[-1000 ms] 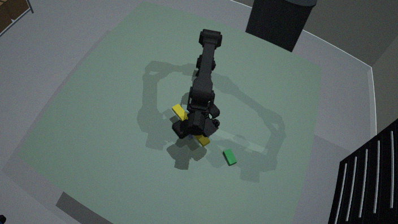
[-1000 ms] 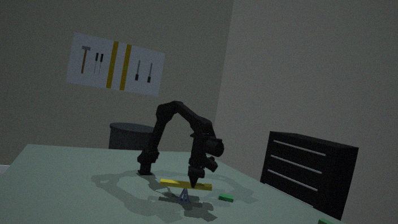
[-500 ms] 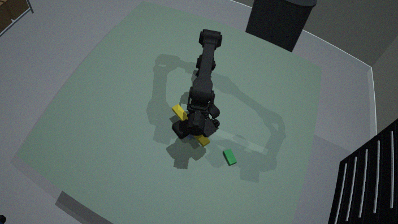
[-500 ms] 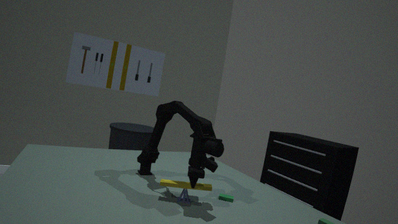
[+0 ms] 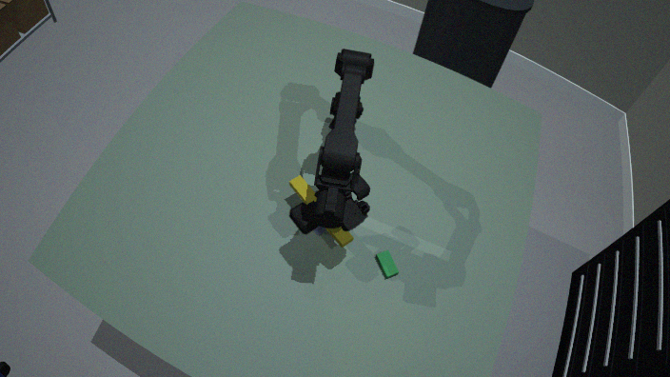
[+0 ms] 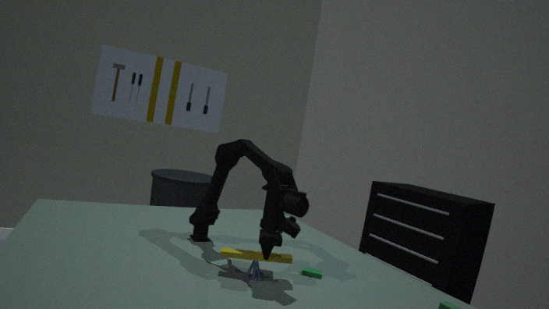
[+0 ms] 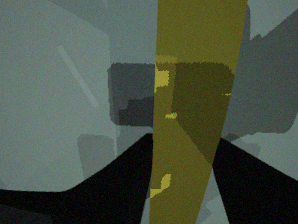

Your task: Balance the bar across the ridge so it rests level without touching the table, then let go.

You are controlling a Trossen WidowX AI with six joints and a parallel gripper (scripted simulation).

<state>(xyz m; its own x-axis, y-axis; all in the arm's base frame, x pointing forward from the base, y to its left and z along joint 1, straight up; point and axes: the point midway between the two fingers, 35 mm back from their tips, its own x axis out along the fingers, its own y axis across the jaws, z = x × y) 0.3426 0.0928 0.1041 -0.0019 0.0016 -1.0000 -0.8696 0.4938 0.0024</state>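
My gripper tip is 10 mm past the yellow bar and 20 mm to the left of it.
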